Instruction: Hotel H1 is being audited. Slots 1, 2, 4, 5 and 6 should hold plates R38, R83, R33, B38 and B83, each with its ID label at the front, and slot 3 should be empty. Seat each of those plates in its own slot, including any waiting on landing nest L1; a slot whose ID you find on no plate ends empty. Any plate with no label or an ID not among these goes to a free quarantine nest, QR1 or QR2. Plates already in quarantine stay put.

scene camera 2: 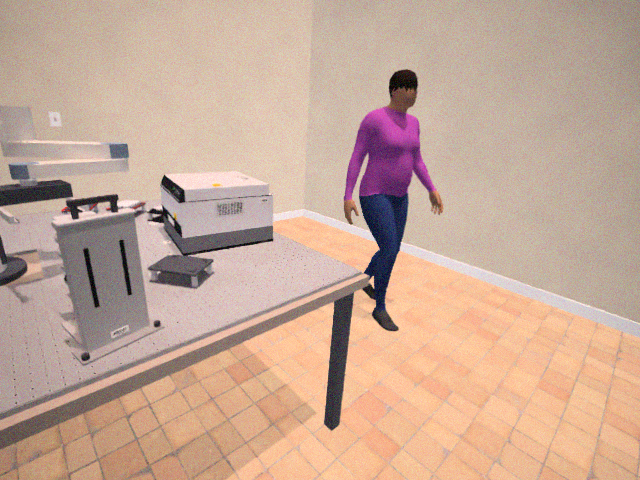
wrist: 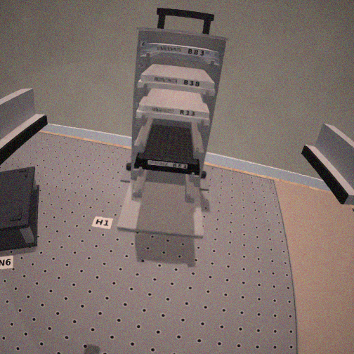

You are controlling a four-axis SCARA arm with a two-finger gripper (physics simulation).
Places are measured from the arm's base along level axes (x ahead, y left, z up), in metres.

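Pixels of known places: gripper, fingertip midpoint: (scene camera 2: 52, 213).
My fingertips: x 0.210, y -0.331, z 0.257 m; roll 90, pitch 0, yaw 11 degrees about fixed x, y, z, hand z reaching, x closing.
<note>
Ahead of a thing's pixels: the offset from my fingertips to its top centre. "spot": to the spot under its first point. Level surfaces: height alone.
Hotel H1 (scene camera 2: 105, 279) (wrist: 214, 100) stands upright, seen from behind in the scene view and from the front in the wrist view. A clear bluish plate (wrist: 180, 51), seemingly labelled B83, is in the top slot. White plate B38 (wrist: 177, 74) is in slot 5, and white plate R33 (wrist: 173, 102) in slot 4. Slot 3 shows bare rails. A black plate (wrist: 170, 142) is in slot 2; its front label looks like R83 but is blurred. Slot 1 shows bare rails. My gripper (wrist: 178, 113) is open and empty, its fingers wide apart, facing the hotel's front from a distance. L1, QR1 and QR2 cannot be identified.
A dark nest {dx +0.301, dy -0.067, dz -0.190 m} (scene camera 2: 180, 264) (wrist: 15, 200), with the N6 tag in front, stands beside the hotel. A white boxy instrument {dx +0.584, dy +0.253, dz +0.008 m} (scene camera 2: 217, 211) stands behind it on the perforated table {dz -0.244 m} (scene camera 2: 289, 263). The hotel has a black top handle {spot: dx +0.058, dy -0.289, dz +0.091 m} (scene camera 2: 93, 198) (wrist: 185, 14). A person (scene camera 2: 390, 155) walks beyond the table.
</note>
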